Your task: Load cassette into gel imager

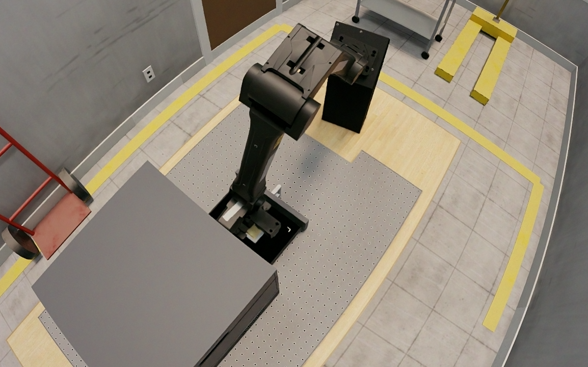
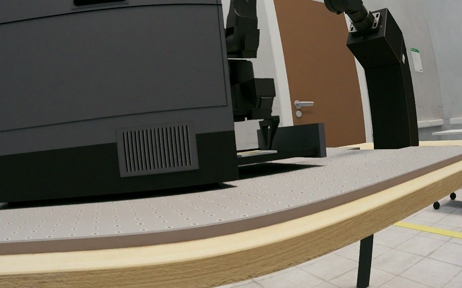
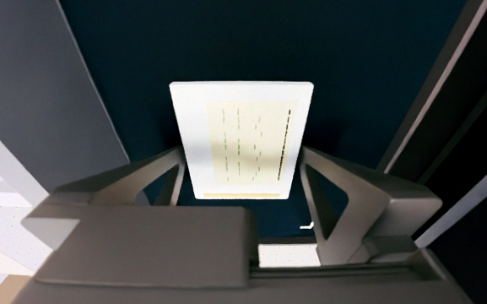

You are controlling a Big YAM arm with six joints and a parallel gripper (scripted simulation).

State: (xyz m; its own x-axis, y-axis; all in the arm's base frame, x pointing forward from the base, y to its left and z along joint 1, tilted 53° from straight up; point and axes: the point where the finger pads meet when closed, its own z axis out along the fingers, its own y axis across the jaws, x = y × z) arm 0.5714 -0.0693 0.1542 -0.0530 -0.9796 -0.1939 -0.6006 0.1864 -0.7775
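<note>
The finished cassette is 10 mm to the right of my hand. Also, from my hand: drawer 20 mm ahead, 10 mm above.
</note>
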